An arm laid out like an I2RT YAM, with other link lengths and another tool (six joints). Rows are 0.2 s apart.
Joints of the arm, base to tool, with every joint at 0 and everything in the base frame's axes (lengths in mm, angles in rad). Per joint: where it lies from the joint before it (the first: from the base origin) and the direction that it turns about. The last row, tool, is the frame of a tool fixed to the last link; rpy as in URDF.
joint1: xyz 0.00 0.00 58.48 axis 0 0 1
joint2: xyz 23.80 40.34 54.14 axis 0 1 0
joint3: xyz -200.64 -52.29 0.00 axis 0 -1 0
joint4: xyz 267.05 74.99 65.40 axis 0 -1 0
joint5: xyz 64.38 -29.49 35.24 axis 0 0 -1
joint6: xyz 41.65 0.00 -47.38 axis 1 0 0
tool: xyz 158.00 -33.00 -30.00 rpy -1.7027 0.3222 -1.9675
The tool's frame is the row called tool.
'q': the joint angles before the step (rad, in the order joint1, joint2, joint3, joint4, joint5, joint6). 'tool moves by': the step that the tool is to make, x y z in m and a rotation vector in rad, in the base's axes. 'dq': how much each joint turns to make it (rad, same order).
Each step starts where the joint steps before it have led.
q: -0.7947 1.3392 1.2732 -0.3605 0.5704 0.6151
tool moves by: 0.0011 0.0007 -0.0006 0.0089 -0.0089 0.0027
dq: -0.0014 0.0019 0.0060 -0.0104 -0.0090 0.0115
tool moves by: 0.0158 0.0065 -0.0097 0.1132 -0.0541 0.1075
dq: -0.0410 0.0215 0.0598 -0.1031 -0.1852 0.0425
